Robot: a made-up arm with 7 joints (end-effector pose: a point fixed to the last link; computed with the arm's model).
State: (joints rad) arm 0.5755 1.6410 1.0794 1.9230 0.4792 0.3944 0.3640
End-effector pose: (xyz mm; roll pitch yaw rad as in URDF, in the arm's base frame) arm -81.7 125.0 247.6 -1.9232 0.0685 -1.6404
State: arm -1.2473 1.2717 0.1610 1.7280 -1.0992 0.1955 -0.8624
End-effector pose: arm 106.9 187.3 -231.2 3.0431 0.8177 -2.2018
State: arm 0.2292 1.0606 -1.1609 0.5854 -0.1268 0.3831 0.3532
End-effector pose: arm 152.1 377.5 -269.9 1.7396 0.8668 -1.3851
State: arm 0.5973 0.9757 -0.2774 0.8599 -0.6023 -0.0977 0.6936
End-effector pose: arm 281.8 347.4 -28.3 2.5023 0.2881 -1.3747
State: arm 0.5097 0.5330 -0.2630 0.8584 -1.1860 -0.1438 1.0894
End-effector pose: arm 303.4 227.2 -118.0 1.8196 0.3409 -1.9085
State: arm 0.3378 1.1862 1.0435 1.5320 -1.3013 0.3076 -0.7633
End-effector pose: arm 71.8 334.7 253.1 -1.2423 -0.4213 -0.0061
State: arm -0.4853 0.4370 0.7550 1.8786 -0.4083 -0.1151 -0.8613
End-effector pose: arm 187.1 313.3 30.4 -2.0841 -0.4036 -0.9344
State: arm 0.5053 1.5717 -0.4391 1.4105 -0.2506 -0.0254 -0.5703
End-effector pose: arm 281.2 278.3 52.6 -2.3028 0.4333 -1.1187
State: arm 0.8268 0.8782 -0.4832 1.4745 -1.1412 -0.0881 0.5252
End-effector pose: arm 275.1 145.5 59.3 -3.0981 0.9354 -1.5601
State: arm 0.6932 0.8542 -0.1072 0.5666 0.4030 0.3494 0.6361
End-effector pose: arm 255.4 439.2 -46.4 2.0596 -0.8547 -0.4315
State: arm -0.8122 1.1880 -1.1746 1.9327 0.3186 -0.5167 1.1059
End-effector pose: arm -54.5 89.7 -195.3 -0.4440 -1.1018 -0.2461
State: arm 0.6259 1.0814 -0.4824 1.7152 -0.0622 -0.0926 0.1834
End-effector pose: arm 247.6 137.5 67.7 -2.9536 0.0438 -1.9706
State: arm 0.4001 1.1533 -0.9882 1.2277 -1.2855 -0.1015 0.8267
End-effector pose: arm 213.9 220.1 -194.5 1.1252 0.6560 -2.8949
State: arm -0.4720 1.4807 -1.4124 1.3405 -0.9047 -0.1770 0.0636
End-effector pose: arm -114.3 274.0 -252.2 1.4104 -0.3355 -2.7643
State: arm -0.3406 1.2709 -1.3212 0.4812 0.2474 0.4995 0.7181
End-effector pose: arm -19.4 464.0 -236.7 0.4538 1.1092 -1.8895
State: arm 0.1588 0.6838 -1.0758 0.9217 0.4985 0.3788 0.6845
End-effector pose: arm 191.5 185.8 -288.8 1.2835 -0.1895 -1.0523
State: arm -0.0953 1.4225 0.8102 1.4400 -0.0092 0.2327 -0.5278
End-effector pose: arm 183.6 310.4 215.4 -1.9912 -0.3121 -0.8997
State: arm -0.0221 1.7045 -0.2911 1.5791 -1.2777 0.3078 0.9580
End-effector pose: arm 226.5 233.8 -74.7 0.2072 1.3227 2.6920
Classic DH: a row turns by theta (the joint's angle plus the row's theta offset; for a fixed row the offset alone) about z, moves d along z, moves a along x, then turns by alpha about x. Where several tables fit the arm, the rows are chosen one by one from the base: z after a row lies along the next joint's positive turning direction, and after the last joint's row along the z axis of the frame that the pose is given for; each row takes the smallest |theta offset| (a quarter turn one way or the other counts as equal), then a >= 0, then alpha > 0; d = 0 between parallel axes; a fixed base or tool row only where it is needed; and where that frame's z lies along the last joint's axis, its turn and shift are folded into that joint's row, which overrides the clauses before.
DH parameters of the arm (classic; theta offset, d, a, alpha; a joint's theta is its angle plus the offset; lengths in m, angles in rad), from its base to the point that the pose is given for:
base (fixed): 0 0.0199 -0.004 1.5708
joint 1: -1.5708 -0.1469 0.0018 -1.5708
joint 2: -1.5708 -0.0139 0.0033 1.5708
joint 3: -1.5708 -0.1334 0.0258 -1.5708
joint 4: 0 -0.0105 -0.0124 1.5708
joint 5: 0 -0.3065 -0.0194 1.5708
joint 6: 1.5708 0.0469 0.0001 1.5708
joint 7: -0.0949 -0.0259 0.0046 1.2355
tool (fixed): -1.6392 0.0277 0 0

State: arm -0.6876 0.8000 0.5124 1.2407 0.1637 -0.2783 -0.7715
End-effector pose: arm 159.4 407.3 -125.0 -2.7596 -0.4216 -0.6508
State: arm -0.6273 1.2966 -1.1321 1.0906 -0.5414 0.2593 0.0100
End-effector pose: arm -91.0 299.7 -288.2 1.2217 0.3223 -2.4805
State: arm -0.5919 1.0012 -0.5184 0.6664 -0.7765 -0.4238 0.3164
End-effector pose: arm -19.3 374.5 -282.6 1.3016 0.0796 -2.0952
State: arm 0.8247 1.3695 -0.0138 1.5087 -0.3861 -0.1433 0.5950
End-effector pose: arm 171.2 245.9 199.7 -2.7826 0.4867 -1.3192
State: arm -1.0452 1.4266 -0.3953 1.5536 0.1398 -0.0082 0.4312
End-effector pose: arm 47.1 229.4 -237.9 1.3907 -0.0803 -1.6486
